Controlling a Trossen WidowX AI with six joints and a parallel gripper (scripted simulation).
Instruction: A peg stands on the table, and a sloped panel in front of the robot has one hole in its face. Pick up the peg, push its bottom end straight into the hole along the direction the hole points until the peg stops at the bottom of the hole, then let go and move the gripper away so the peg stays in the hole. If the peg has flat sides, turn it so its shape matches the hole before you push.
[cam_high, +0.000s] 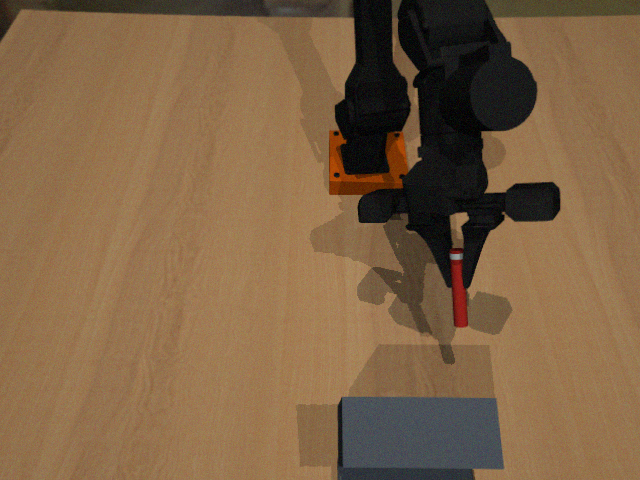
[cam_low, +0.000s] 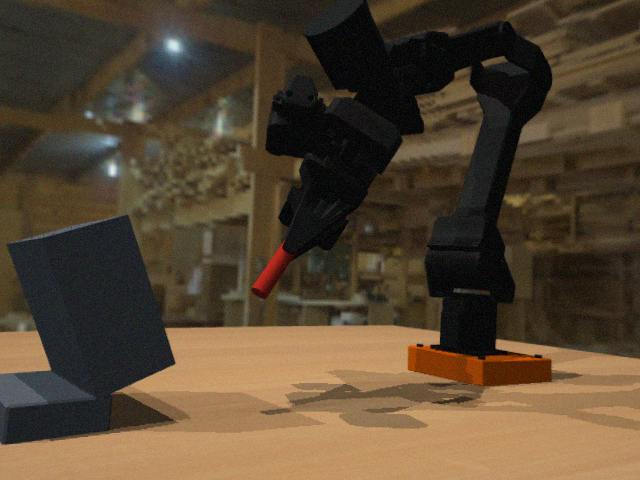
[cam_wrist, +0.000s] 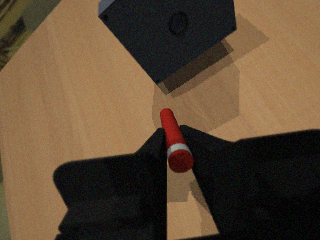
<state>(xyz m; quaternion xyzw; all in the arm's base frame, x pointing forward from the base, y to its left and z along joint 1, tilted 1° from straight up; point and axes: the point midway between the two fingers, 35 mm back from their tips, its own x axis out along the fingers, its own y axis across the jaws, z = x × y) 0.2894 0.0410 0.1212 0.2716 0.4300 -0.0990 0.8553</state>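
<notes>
My gripper tip is 13 cm short of the sloped panel, 7 cm to the left of it and 4 cm above it. Round my gripper tip: low foot 16 cm ahead, 11 cm below, 7 cm to the right; then round red peg 1 cm behind, 1 cm above.
</notes>
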